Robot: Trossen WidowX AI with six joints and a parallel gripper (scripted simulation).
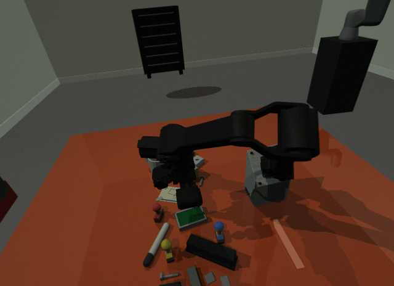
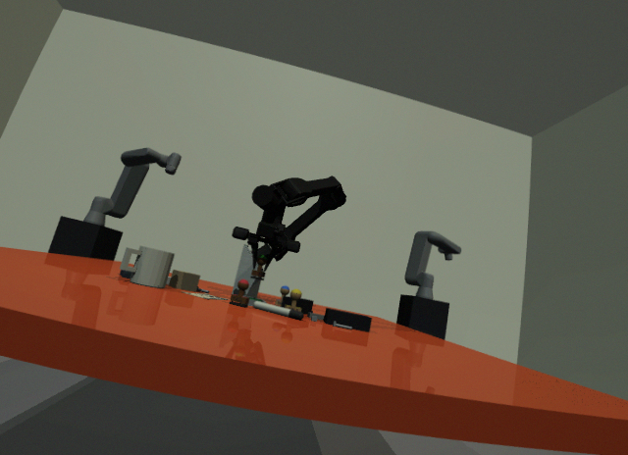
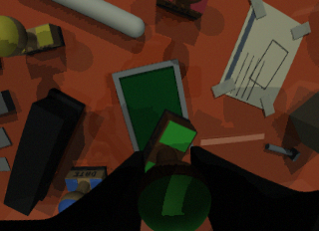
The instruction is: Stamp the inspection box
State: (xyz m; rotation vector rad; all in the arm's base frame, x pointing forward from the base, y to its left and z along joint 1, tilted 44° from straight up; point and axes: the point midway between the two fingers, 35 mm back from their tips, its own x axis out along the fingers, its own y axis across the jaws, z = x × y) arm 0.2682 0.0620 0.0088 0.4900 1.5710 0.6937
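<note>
Right now my gripper tip is 9 cm above the green ink pad. From my gripper tip the other things lie so: green-knobbed stamp right at my gripper tip; then blue-knobbed stamp 8 cm to the left, 8 cm behind, 7 cm below; then red-knobbed stamp 10 cm ahead, 7 cm below, 2 cm to the right.
</note>
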